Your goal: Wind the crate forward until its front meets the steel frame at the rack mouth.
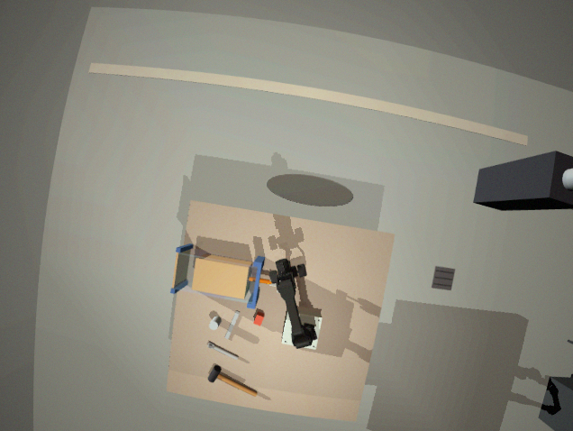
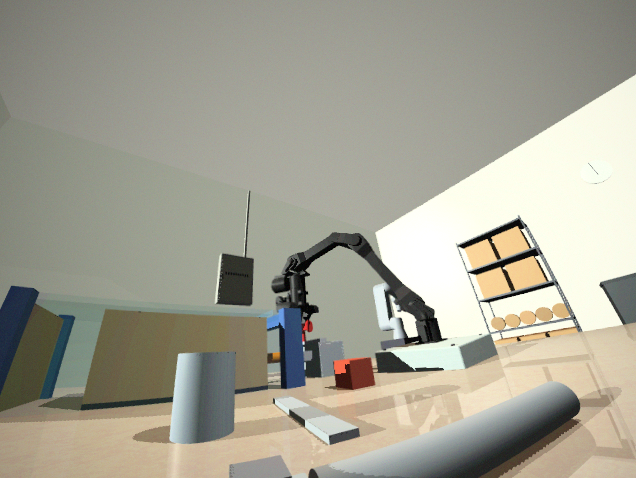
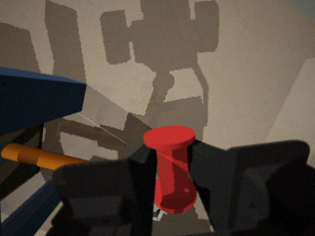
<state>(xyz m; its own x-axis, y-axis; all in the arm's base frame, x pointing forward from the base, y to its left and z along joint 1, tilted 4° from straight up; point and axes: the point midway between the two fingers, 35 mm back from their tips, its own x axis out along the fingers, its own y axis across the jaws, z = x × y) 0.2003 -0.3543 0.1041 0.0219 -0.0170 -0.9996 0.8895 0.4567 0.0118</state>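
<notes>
Now: gripper tip 1 cm to the right of the red knob, 1 cm below it and 1 cm past it. Also, from my gripper tip: winch crank handle 5 cm to the left, 2 cm below, 1 cm behind; winch 10 cm to the left, 10 cm below, 2 cm behind; blue frame 15 cm ahead, 12 cm to the left, 2 cm below.
</notes>
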